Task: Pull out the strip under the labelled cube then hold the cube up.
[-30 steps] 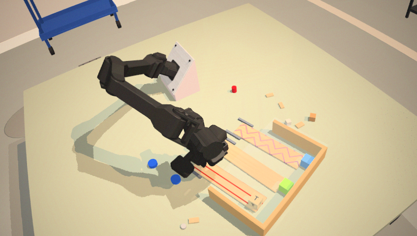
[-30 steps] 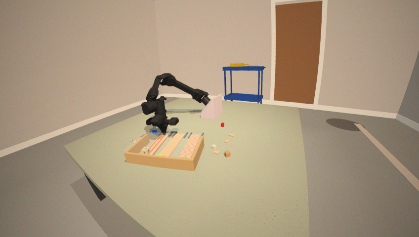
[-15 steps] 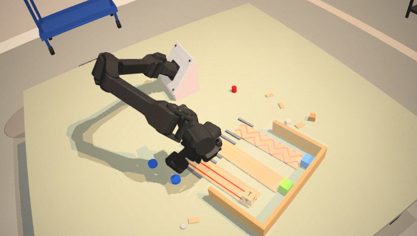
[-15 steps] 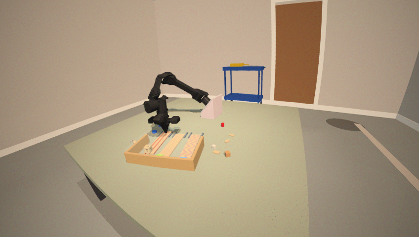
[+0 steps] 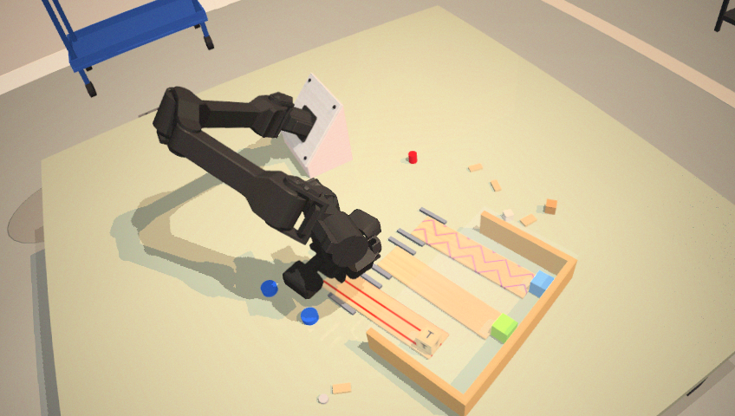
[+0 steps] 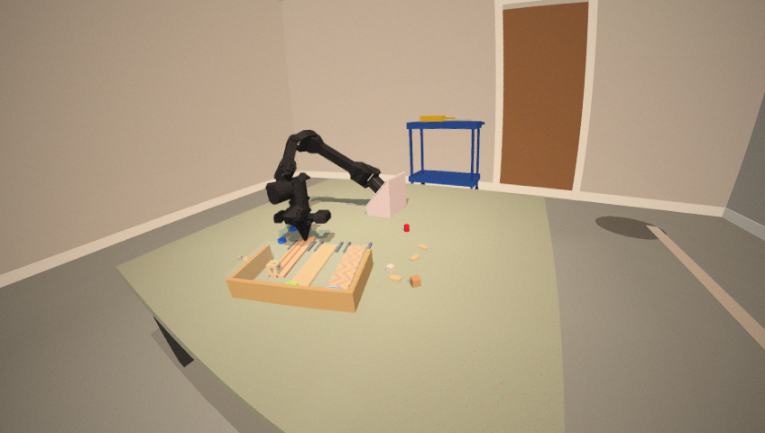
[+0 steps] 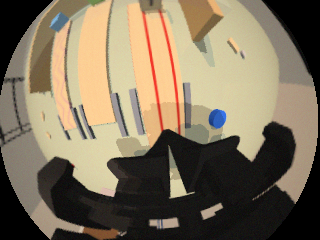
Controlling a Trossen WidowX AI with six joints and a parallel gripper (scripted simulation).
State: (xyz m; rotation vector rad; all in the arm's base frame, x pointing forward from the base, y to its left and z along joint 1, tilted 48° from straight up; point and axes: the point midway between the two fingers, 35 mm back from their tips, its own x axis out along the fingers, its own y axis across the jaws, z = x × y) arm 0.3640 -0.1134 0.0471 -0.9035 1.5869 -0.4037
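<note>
Now: the strip 90 mm ahead of my gripper tip and 30 mm to the left of it. Also, from my gripper tip: labelled cube 190 mm ahead, 60 mm to the left, 20 mm above.
</note>
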